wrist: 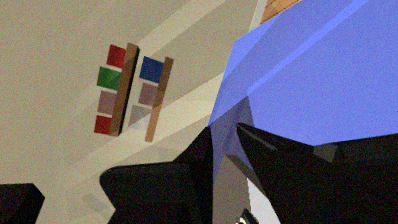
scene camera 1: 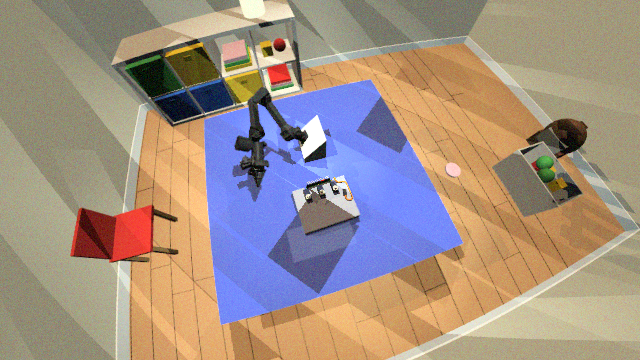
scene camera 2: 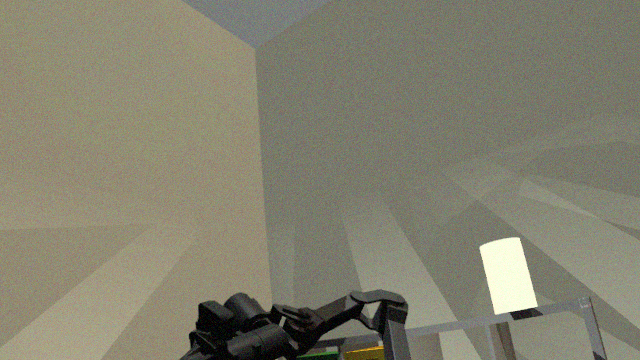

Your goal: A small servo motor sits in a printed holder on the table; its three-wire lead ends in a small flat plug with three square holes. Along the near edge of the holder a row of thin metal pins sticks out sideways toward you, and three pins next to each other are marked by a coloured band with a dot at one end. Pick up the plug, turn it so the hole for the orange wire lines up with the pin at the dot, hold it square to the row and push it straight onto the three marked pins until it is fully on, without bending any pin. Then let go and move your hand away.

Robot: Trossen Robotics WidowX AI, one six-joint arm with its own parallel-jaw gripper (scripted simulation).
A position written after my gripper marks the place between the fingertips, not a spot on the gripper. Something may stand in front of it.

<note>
In view: my gripper (wrist: 223,129) and a grey holder (scene camera 1: 320,214).
</note>
